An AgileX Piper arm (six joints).
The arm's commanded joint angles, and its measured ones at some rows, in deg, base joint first. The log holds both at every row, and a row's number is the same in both.
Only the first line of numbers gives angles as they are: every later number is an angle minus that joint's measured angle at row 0.
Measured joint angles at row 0:
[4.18, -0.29, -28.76, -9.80, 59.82, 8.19]
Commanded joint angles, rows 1 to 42:
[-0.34, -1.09, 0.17, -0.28, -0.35, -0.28]
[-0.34, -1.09, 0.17, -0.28, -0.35, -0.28]
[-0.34, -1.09, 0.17, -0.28, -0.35, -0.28]
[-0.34, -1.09, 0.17, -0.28, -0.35, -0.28]
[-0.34, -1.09, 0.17, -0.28, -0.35, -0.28]
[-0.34, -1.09, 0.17, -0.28, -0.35, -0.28]
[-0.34, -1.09, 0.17, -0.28, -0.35, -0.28]
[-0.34, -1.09, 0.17, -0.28, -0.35, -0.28]
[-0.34, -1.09, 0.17, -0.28, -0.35, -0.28]
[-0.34, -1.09, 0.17, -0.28, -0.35, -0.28]
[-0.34, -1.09, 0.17, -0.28, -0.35, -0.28]
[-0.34, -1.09, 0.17, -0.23, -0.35, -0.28]
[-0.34, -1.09, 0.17, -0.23, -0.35, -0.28]
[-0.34, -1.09, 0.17, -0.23, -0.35, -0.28]
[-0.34, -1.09, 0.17, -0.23, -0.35, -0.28]
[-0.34, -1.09, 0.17, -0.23, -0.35, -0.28]
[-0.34, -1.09, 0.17, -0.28, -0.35, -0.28]
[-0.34, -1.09, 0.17, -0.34, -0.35, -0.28]
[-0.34, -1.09, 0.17, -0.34, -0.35, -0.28]
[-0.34, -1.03, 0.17, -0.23, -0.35, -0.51]
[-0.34, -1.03, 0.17, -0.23, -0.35, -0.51]
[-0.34, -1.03, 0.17, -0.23, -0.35, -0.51]
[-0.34, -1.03, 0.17, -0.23, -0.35, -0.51]
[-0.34, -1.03, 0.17, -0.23, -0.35, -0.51]
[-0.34, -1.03, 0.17, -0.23, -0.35, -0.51]
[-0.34, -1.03, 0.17, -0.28, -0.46, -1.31]
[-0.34, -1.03, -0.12, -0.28, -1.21, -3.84]
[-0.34, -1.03, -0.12, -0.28, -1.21, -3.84]
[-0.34, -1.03, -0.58, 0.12, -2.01, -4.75]
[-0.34, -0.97, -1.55, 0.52, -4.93, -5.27]
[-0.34, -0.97, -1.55, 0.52, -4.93, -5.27]
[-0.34, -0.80, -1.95, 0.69, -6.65, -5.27]
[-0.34, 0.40, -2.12, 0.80, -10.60, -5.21]
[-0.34, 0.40, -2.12, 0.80, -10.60, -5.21]
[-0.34, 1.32, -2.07, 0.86, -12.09, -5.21]
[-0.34, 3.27, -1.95, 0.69, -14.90, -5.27]
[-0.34, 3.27, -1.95, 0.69, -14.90, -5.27]
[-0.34, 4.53, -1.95, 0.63, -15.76, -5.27]
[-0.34, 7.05, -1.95, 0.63, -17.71, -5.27]
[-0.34, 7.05, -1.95, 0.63, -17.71, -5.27]
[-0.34, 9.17, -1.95, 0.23, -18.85, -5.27]
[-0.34, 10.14, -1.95, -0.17, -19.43, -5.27]
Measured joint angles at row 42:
[0.00, 7.74, -1.78, 0.69, -16.68, -4.87]
